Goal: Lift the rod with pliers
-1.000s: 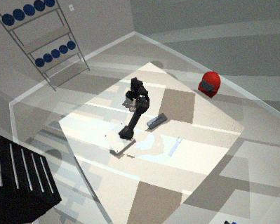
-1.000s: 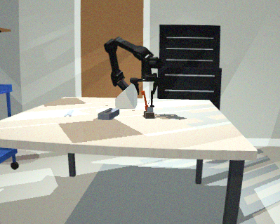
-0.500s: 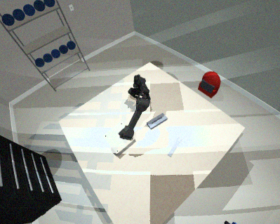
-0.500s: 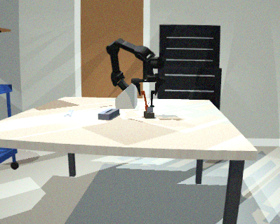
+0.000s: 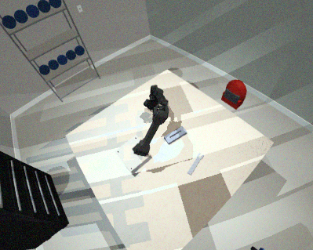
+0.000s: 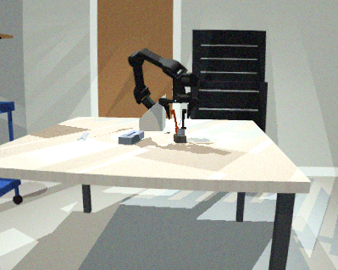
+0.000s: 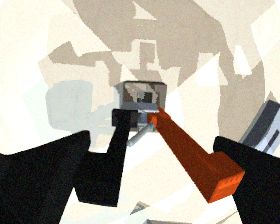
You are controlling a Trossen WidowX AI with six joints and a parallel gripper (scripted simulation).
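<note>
Right now my gripper tip is 100 mm above the holster and 10 mm to the right of it. Also, from my gripper tip: grey channel block: 230 mm to the right, 90 mm below, 20 mm behind; then flat forked metal piece: 490 mm to the right, 110 mm below, 70 mm behind.
</note>
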